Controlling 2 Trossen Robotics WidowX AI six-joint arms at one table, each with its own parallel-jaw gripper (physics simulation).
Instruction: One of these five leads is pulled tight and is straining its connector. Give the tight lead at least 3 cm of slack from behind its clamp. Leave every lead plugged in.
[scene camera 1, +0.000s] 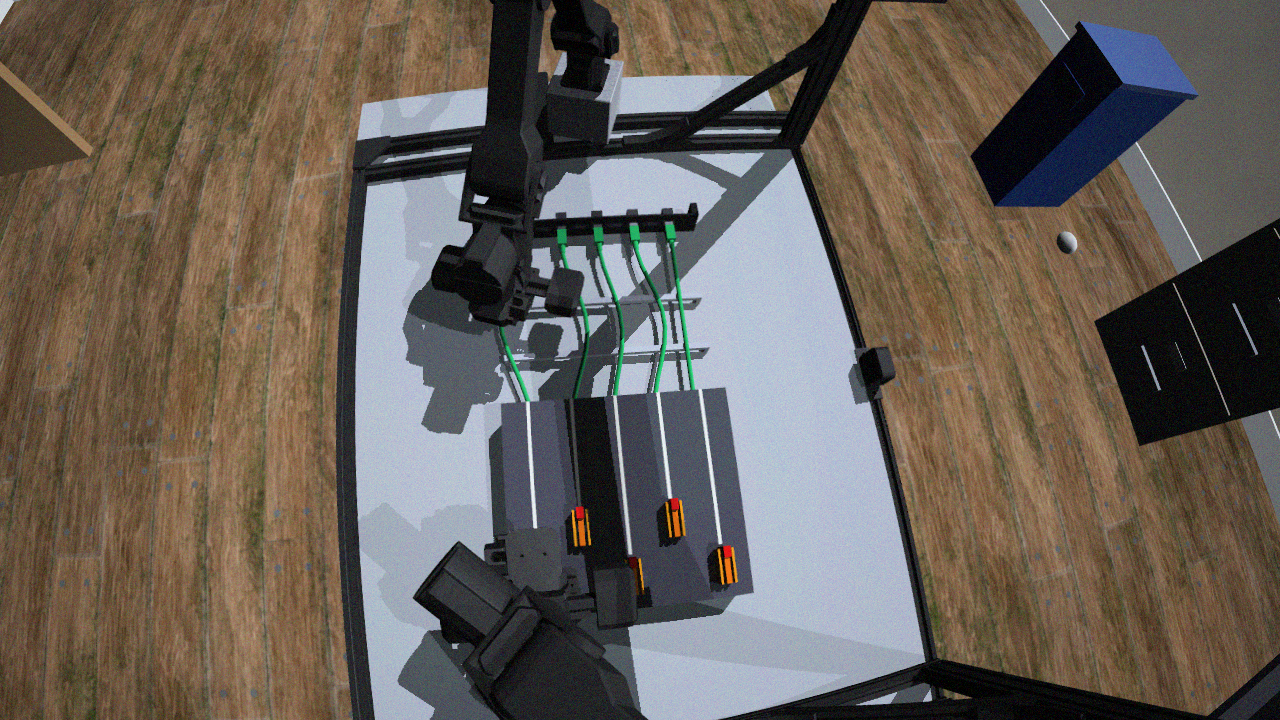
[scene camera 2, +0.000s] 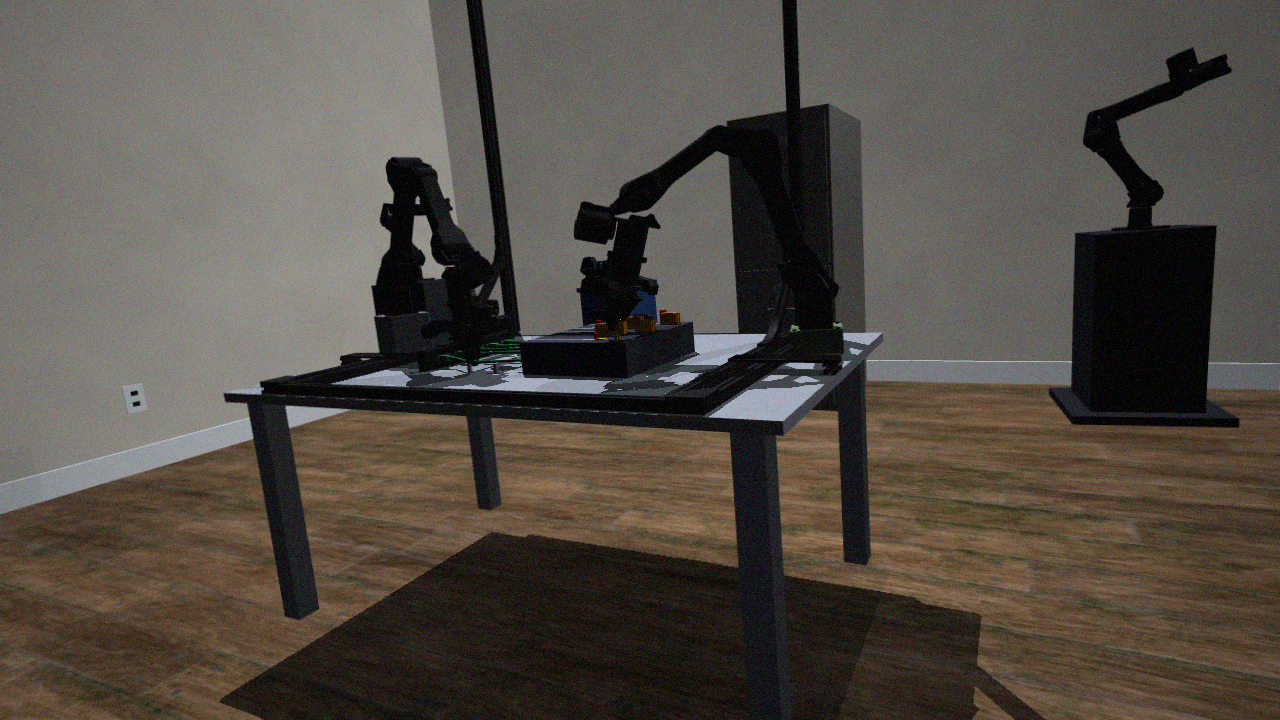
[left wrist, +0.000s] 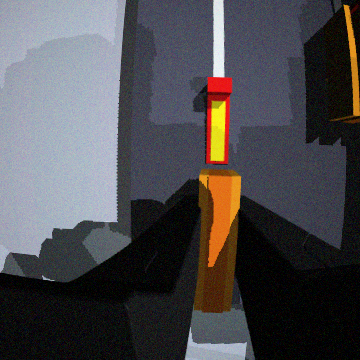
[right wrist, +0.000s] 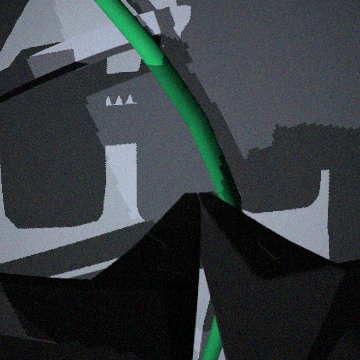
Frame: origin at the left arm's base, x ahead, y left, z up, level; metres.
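Seen in the pictures: left gripper, fingertip midpoint: (scene camera 2: 613, 330) (left wrist: 213, 208); right gripper, fingertip midpoint: (scene camera 2: 475, 366) (right wrist: 196, 205); left arm's base at its link origin: (scene camera 2: 816, 326); right arm's base at its link origin: (scene camera 1: 585, 75) (scene camera 2: 401, 313).
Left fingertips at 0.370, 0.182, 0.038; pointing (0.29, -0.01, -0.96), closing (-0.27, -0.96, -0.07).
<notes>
Pixels of each thing's top centre, then the offset from my left fingertips to it, as dx, dy, dz. "spot": a spot on its surface instead.
- black socket bar at a spot on its surface: (scene camera 1: 692, 215) spot: +0.387, -0.371, -0.041
- rightmost lead at a spot on its surface: (scene camera 1: 682, 313) spot: +0.253, -0.296, -0.057
- leftmost orange slider at a spot on its surface: (left wrist: 218, 220) spot: +0.000, -0.001, +0.017
- red piece with a yellow face, surface spot: (left wrist: 218, 130) spot: +0.024, -0.008, -0.016
- leftmost green lead at a spot on its surface: (right wrist: 195, 115) spot: +0.310, -0.058, -0.058
Green leads run from a black socket bar (scene camera 1: 692, 215) to a dark box (scene camera 1: 735, 501) (scene camera 2: 572, 360). Four green plugs show seated; the leftmost lead's plug is hidden. The rightmost lead (scene camera 1: 682, 313) looks straightest; the others bend. Orange sliders with red tips, such as one (scene camera 1: 726, 565), sit at white slots. My left gripper (scene camera 1: 538, 562) (scene camera 2: 619, 320) (left wrist: 213, 208) is shut on the leftmost orange slider (left wrist: 218, 220), below a red piece with a yellow face (left wrist: 218, 130). My right gripper (scene camera 1: 512, 310) (scene camera 2: 469, 356) (right wrist: 196, 205) is shut, its tips beside the leftmost green lead (right wrist: 195, 115), which passes behind a finger.
Two thin pale rails (scene camera 1: 693, 302) (scene camera 1: 702, 351) cross near the leads between bar and box. Other orange sliders (scene camera 1: 580, 528) (scene camera 1: 674, 519) stand on the box, one (scene camera 1: 636, 573) partly hidden by my left gripper. A black frame (scene camera 1: 836, 268) edges the table, with a small black block (scene camera 1: 876, 366) at right.
</notes>
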